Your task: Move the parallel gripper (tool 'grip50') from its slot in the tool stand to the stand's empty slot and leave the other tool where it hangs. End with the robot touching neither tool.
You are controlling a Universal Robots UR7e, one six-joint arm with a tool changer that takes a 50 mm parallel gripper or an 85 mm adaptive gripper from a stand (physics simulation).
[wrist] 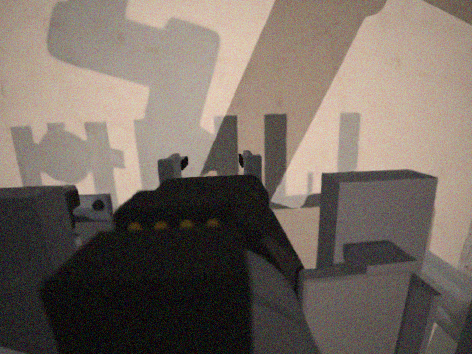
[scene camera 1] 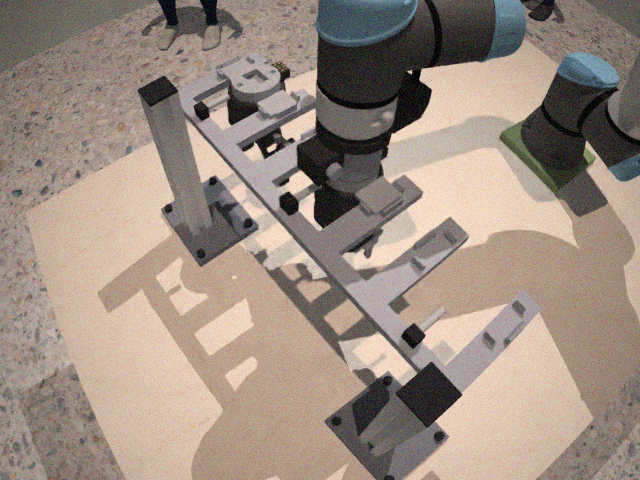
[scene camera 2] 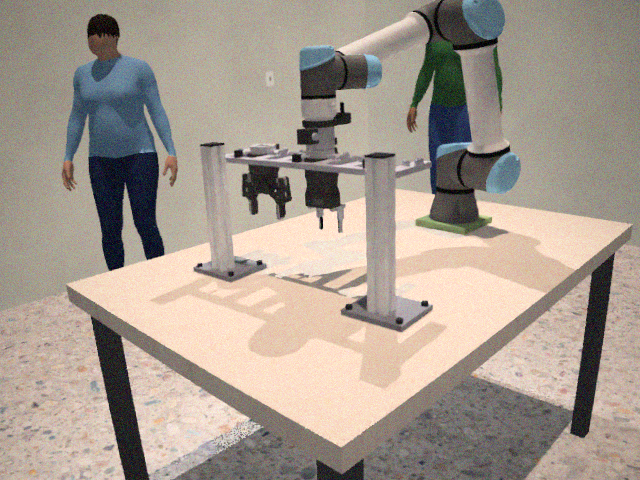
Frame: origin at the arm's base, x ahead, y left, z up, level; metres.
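Where they show: arm's base at its link origin: (scene camera 1: 551,143) (scene camera 2: 454,217).
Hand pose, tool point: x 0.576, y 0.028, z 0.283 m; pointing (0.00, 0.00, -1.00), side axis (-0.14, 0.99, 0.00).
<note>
Things, the pixels of their top centre, and the offset from my tool point. "spot": a spot on its surface instead.
- outer prong at a spot on its surface: (scene camera 1: 473,361) spot: dx +0.019, dy +0.241, dz -0.020 m
- stand's far post at a spot on its surface: (scene camera 1: 178,165) (scene camera 2: 220,198) spot: dx +0.149, dy -0.191, dz -0.113 m
The arm's coupling (scene camera 1: 361,160) (scene camera 2: 319,142) sits low over the top of the parallel gripper (scene camera 2: 330,227) (wrist: 211,162). They look joined or nearly so; the lock cannot be seen. The parallel gripper hangs upright in the stand's middle slot, between two prongs, its two fingers apart with no object between them. The tool stand (scene camera 1: 330,263) (scene camera 2: 381,232) has its empty slot at the near end in scene camera 1, beside the outer prong (scene camera 1: 473,361). The other tool, the adaptive gripper (scene camera 1: 245,108) (scene camera 2: 262,178), hangs in the far end slot, apart from the arm.
A stand prong (wrist: 385,210) is close on the right in the wrist view, and another prong (wrist: 30,230) on the left. The stand's far post (scene camera 1: 178,165) (scene camera 2: 217,206) rises near the adaptive gripper. The robot's base (scene camera 1: 553,144) (scene camera 2: 454,206) stands behind the stand. Two people stand beyond the table.
</note>
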